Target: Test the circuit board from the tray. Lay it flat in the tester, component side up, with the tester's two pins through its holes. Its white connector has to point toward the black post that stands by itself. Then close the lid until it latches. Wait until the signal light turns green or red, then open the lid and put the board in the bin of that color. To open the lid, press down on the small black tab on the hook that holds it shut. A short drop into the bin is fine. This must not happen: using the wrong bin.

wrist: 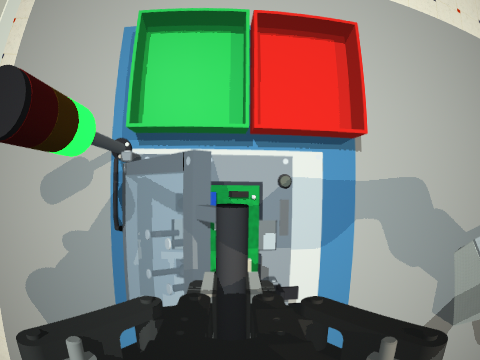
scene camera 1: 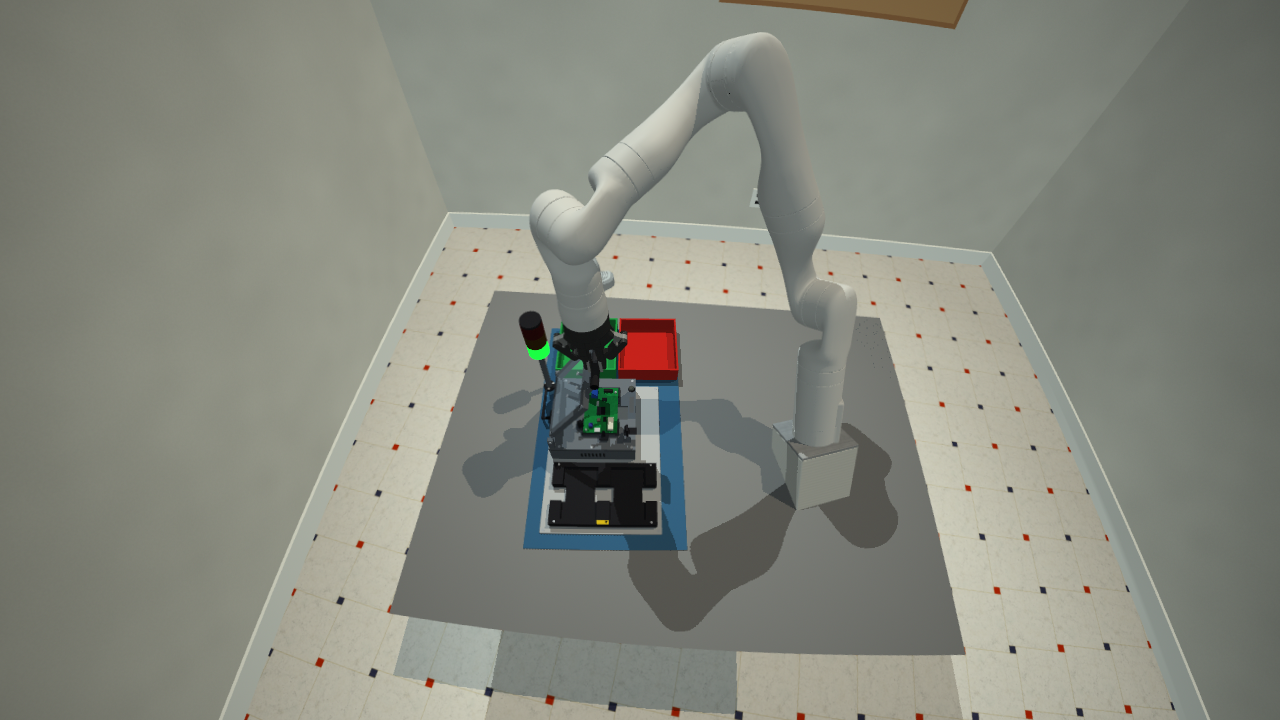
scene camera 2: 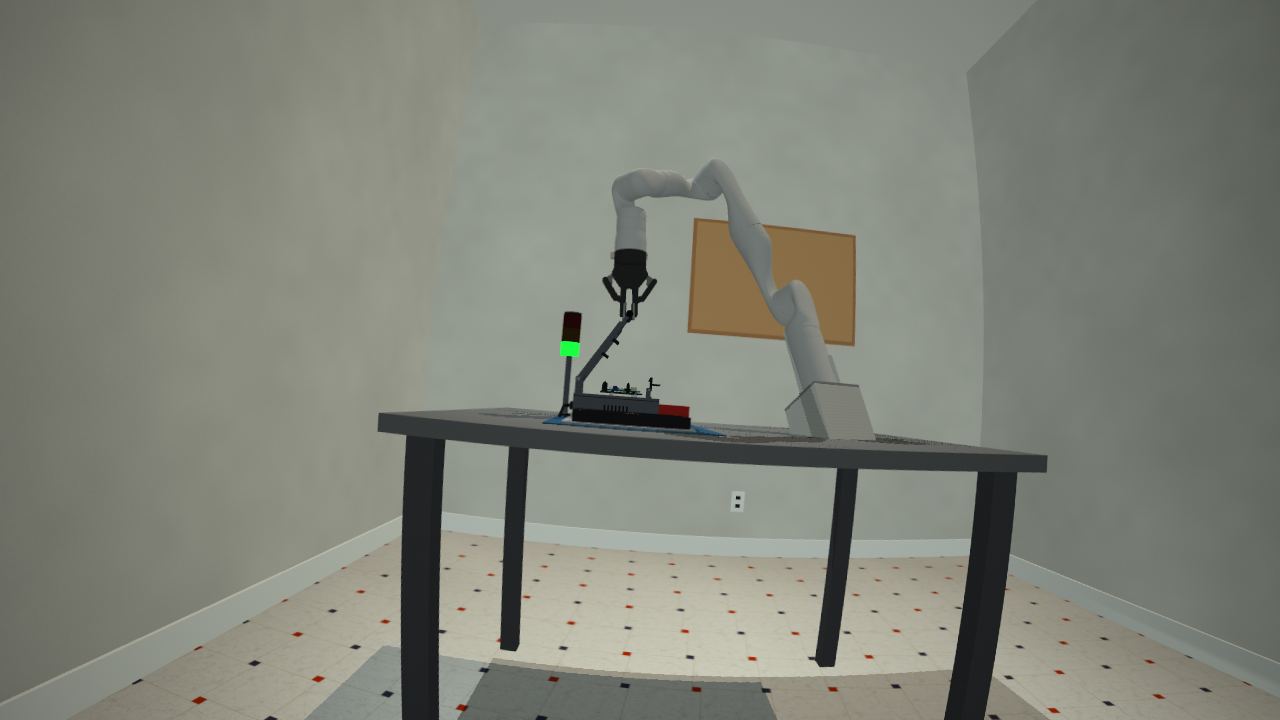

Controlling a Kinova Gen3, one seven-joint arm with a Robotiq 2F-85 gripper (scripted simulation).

my gripper: wrist 231, 288; scene camera 1; scene camera 2
same spot on my gripper: point(scene camera 2: 635, 299) = point(scene camera 1: 600, 360)
same spot on clear tester lid: point(wrist: 166, 200) = point(scene camera 1: 578, 361)
